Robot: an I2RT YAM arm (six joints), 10 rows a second.
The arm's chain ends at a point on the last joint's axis. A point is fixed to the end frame.
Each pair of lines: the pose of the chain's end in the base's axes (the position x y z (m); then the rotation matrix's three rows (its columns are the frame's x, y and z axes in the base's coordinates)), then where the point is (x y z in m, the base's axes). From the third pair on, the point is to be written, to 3 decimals.
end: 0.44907, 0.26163, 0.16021; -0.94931, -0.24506, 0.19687; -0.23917, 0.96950, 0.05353; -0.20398, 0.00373, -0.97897
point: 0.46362 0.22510 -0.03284
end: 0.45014, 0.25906, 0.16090; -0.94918, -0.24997, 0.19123; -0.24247, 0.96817, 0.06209; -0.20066, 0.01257, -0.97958
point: 0.46382 0.22410 -0.03250
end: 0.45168, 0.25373, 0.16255; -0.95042, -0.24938, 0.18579; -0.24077, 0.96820, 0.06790; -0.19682, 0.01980, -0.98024
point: 0.464 0.220 -0.031
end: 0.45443, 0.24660, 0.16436; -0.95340, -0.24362, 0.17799; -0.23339, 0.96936, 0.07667; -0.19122, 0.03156, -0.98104
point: 0.465 0.215 -0.030
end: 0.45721, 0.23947, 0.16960; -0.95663, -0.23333, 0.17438; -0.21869, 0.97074, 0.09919; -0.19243, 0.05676, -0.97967
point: 0.467 0.212 -0.025
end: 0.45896, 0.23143, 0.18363; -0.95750, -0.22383, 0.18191; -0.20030, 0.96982, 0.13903; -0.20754, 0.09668, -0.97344
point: 0.470 0.212 -0.012
